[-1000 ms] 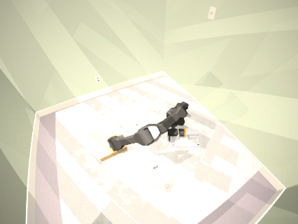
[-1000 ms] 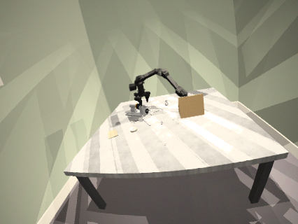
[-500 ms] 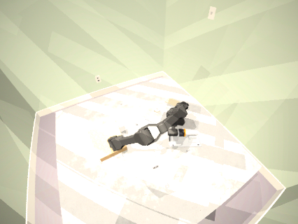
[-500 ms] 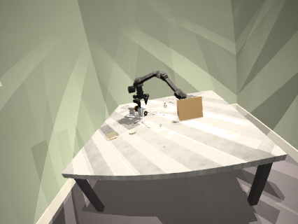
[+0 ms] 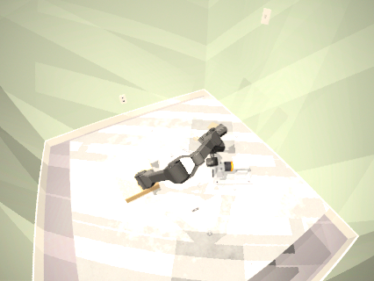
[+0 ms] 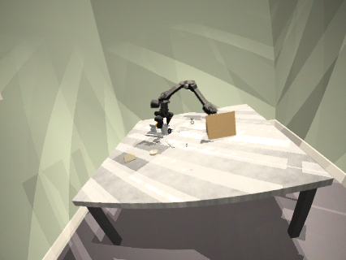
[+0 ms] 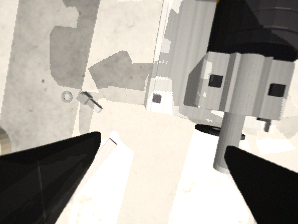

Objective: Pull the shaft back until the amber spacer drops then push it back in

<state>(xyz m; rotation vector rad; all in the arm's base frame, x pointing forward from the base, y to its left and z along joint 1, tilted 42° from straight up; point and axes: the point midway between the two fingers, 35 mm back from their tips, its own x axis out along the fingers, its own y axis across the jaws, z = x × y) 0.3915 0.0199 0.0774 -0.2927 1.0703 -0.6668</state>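
The dark spacer lies 50 mm ahead of my gripper tip, 80 mm to the right of it and 10 mm below it. Round my gripper tip: grey shaft 50 mm ahead, 80 mm to the right, 10 mm below.
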